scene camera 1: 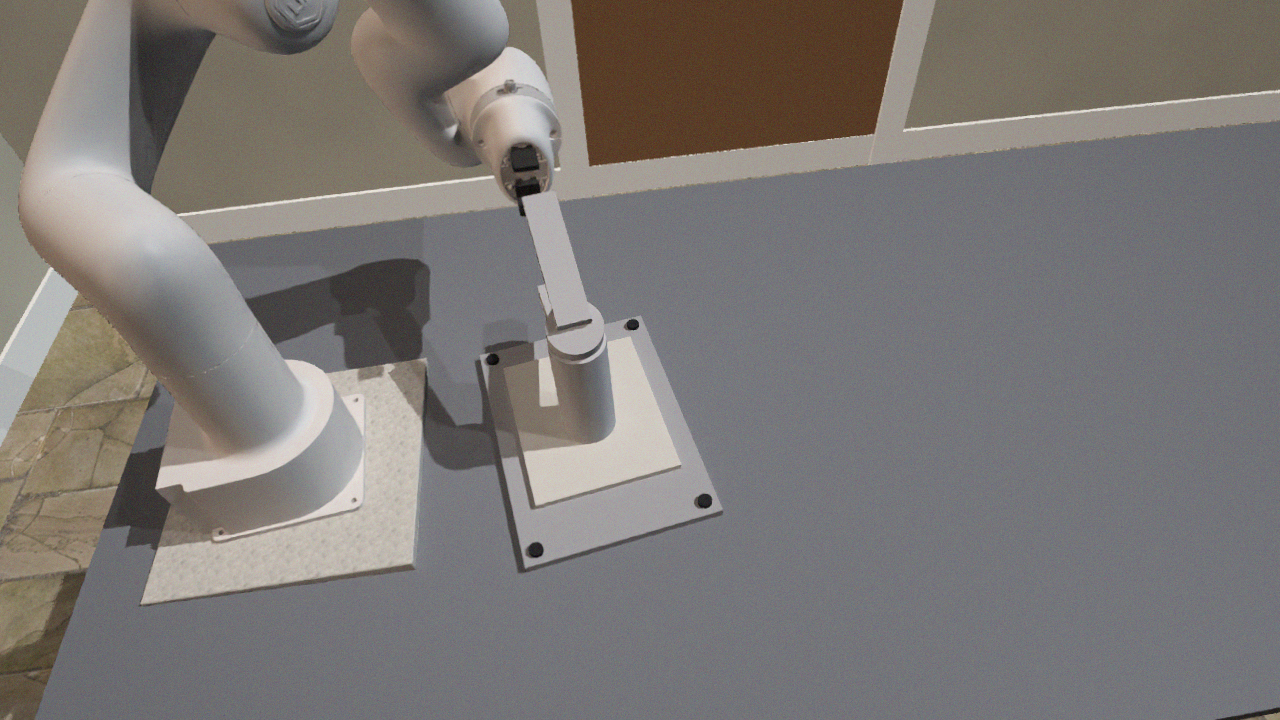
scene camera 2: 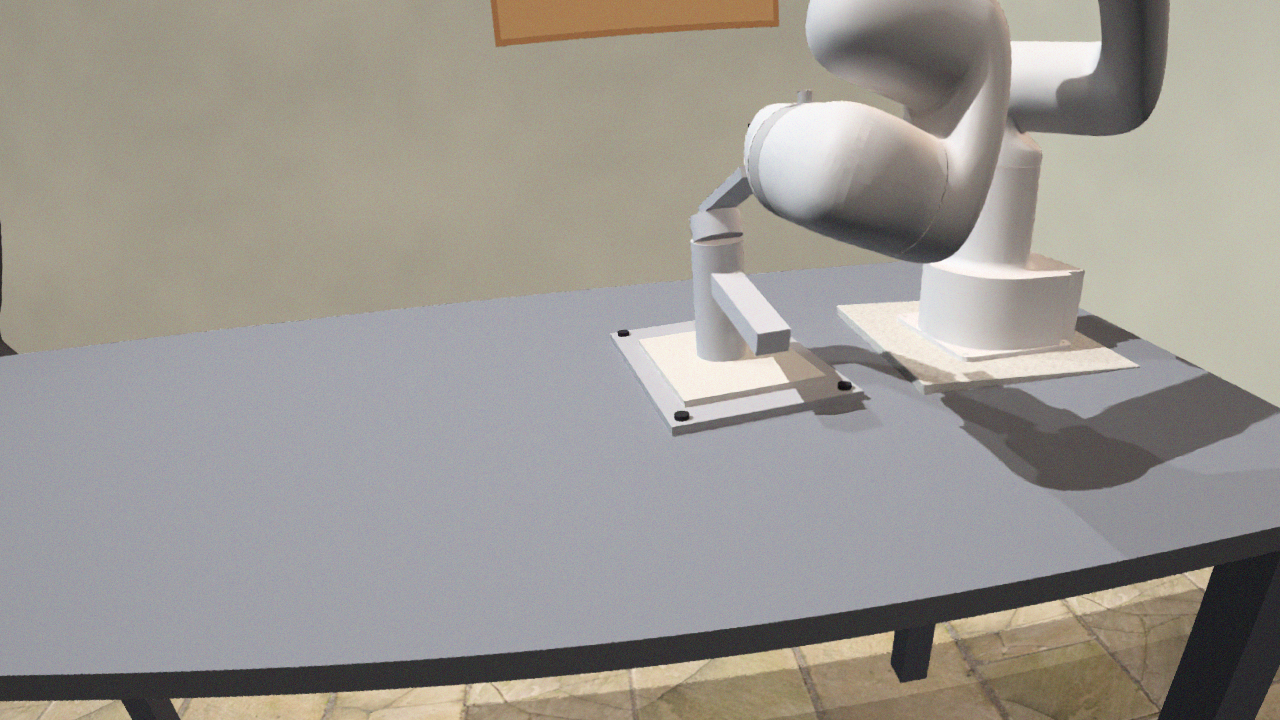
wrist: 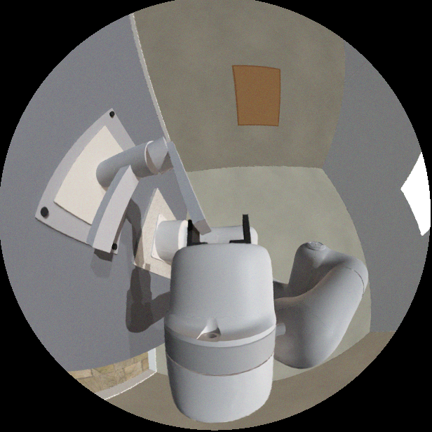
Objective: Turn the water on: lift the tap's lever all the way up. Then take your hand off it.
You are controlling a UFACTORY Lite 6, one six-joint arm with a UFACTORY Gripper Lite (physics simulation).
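Seen in the pictures: hand at its tool point: (scene camera 1: 527, 184); arm's base at its link origin: (scene camera 1: 298, 464) (scene camera 2: 977, 333).
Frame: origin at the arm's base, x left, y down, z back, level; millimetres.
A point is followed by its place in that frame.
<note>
The tap (scene camera 1: 586, 394) @[x -52, y -78, z -267 mm] (scene camera 2: 708, 308) @[x -10, y -59, z -283 mm] (wrist: 125, 162) is a pale grey upright cylinder with a square spout (scene camera 2: 747, 308) @[x 59, y -78, z -269 mm] (wrist: 115, 207) on its side. Its flat lever (scene camera 1: 556, 259) @[x 14, y -170, z -264 mm] (scene camera 2: 725, 190) @[x 38, y -172, z -277 mm] (wrist: 188, 187) slopes upward from the tilted cap to my gripper. My gripper (scene camera 1: 525, 174) (wrist: 219, 230) is open. The lever's free end lies at the lower black finger, which is on the left in the wrist view, with a wide gap to the other finger. Whether they touch is too small to tell. In scene camera 2 the fingers are hidden behind the wrist.
The tap stands on a cream pad on a grey board (scene camera 1: 617, 528) @[x -137, y -1, z -269 mm] (scene camera 2: 653, 380) @[x 1, y -1, z -340 mm] (wrist: 52, 212) with black corner knobs. My arm's base (scene camera 1: 268, 465) @[x -54, y -76, z -9 mm] (scene camera 2: 993, 304) @[x 55, y -51, z -27 mm] stands beside it on a speckled slab (scene camera 1: 295, 564) @[x -102, y -1, z -4 mm] (scene camera 2: 1096, 360) @[x 97, y 3, z 68 mm]. A wall runs behind the table.
</note>
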